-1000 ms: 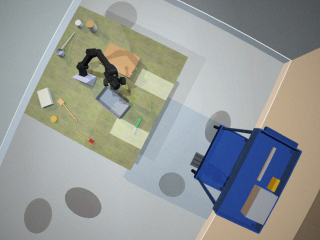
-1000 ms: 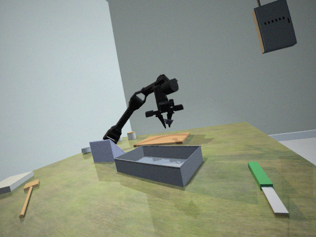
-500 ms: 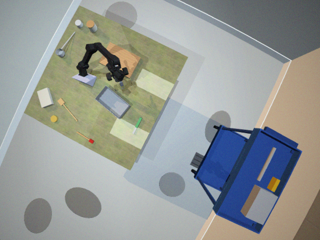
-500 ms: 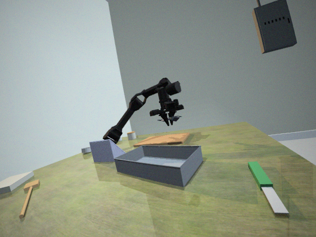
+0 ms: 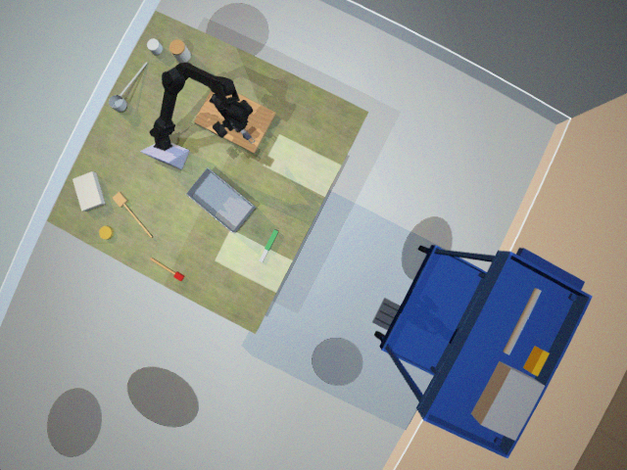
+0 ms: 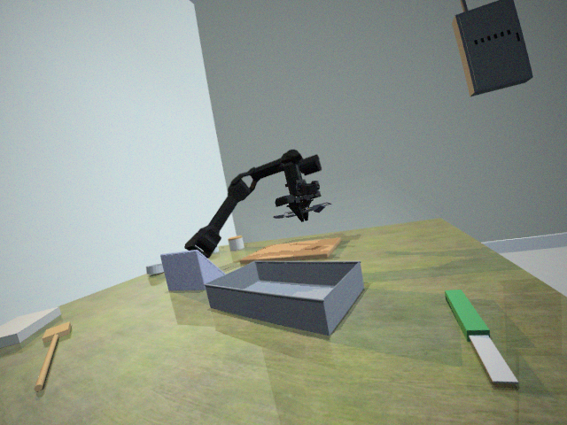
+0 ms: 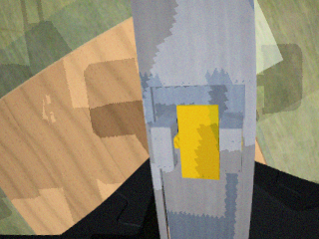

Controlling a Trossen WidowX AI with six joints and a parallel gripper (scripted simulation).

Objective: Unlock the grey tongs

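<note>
Now: the yellow lock piece 4 cm above my gripper tip, 2 cm ahead of it and 1 cm to the right of it. The rest, counted from my gripper tip: roasting tin 35 cm to the right, 10 cm below; then green-handled knife 50 cm to the right, 30 cm ahead, 12 cm below; then wooden board 12 cm below, 9 cm behind, 8 cm to the left.
</note>
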